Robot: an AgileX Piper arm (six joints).
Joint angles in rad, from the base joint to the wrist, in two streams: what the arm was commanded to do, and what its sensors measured. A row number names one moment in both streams.
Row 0, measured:
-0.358, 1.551, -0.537, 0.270, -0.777, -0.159
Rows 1 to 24, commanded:
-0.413, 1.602, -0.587, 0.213, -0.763, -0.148
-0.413, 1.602, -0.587, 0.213, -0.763, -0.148
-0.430, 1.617, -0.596, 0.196, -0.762, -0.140
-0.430, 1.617, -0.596, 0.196, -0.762, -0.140
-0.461, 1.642, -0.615, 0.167, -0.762, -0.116
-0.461, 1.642, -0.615, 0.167, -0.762, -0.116
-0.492, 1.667, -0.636, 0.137, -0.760, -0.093
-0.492, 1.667, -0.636, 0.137, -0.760, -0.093
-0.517, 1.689, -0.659, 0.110, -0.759, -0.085
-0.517, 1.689, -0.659, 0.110, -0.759, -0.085
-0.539, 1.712, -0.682, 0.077, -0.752, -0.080
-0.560, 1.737, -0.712, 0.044, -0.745, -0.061
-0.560, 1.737, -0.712, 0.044, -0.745, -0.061
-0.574, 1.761, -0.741, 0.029, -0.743, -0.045
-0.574, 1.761, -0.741, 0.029, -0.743, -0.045
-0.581, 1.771, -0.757, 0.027, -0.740, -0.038
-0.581, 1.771, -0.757, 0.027, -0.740, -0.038
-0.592, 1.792, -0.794, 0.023, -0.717, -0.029
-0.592, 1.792, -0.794, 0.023, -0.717, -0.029
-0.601, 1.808, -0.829, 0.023, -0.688, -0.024
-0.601, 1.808, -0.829, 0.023, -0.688, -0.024
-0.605, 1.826, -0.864, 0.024, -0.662, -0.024
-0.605, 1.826, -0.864, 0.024, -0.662, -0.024
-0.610, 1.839, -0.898, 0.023, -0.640, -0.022
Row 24, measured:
-0.599, 1.825, -0.854, 0.032, -0.673, -0.028
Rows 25 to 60, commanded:
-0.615, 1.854, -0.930, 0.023, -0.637, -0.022
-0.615, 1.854, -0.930, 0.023, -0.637, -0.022
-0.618, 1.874, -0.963, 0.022, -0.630, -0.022
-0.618, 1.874, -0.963, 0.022, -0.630, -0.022
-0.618, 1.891, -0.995, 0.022, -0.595, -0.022
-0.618, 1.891, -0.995, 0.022, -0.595, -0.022
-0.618, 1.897, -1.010, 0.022, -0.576, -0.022
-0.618, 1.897, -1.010, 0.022, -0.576, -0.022
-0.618, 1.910, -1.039, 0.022, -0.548, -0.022
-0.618, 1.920, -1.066, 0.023, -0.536, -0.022
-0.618, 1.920, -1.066, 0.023, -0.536, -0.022
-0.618, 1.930, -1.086, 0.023, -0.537, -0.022
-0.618, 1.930, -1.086, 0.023, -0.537, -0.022
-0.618, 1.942, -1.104, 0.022, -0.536, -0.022
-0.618, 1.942, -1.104, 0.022, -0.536, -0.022
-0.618, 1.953, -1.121, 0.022, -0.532, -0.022
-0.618, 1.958, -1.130, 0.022, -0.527, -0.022
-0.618, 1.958, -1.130, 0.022, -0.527, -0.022
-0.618, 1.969, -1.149, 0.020, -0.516, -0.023
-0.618, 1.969, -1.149, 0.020, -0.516, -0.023
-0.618, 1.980, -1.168, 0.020, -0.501, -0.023
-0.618, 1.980, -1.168, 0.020, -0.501, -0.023
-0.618, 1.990, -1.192, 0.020, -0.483, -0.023
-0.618, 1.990, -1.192, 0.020, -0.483, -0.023
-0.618, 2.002, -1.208, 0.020, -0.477, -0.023
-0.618, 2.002, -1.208, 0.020, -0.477, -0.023
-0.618, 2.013, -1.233, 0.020, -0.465, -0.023
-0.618, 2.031, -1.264, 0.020, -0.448, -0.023
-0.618, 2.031, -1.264, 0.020, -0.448, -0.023
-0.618, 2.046, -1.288, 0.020, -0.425, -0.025
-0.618, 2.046, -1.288, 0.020, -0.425, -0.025
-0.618, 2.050, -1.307, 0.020, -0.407, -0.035
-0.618, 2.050, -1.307, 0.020, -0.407, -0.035
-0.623, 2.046, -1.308, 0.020, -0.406, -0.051
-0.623, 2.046, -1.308, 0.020, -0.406, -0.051
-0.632, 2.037, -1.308, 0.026, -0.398, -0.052
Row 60, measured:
-0.660, 2.044, -1.275, 0.111, -0.359, -0.030
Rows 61 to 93, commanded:
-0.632, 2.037, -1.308, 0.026, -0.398, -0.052
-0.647, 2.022, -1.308, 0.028, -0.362, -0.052
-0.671, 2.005, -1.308, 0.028, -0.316, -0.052
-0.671, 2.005, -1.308, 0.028, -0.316, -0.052
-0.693, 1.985, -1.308, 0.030, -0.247, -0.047
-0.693, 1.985, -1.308, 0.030, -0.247, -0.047
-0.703, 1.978, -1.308, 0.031, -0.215, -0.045
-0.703, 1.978, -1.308, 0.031, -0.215, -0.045
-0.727, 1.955, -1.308, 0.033, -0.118, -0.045
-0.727, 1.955, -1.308, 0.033, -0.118, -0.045
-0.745, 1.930, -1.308, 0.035, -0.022, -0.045
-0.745, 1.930, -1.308, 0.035, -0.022, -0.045
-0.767, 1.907, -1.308, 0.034, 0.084, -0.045
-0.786, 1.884, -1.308, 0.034, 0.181, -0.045
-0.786, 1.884, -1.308, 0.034, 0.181, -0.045
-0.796, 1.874, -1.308, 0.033, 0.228, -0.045
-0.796, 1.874, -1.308, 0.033, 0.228, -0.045
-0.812, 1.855, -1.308, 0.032, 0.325, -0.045
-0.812, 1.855, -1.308, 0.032, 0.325, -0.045
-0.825, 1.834, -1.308, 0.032, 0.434, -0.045
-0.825, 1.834, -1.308, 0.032, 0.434, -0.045
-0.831, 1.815, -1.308, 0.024, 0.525, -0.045
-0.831, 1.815, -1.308, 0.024, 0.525, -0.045
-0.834, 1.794, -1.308, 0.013, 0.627, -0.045
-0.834, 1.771, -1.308, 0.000, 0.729, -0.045
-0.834, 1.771, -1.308, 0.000, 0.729, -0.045
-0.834, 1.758, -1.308, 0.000, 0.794, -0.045
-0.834, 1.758, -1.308, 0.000, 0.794, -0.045
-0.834, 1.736, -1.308, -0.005, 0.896, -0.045
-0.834, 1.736, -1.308, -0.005, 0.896, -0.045
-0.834, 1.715, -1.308, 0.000, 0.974, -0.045
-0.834, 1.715, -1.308, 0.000, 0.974, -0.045
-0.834, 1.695, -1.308, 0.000, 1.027, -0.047
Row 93, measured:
-0.829, 1.725, -1.300, 0.006, 0.940, -0.041
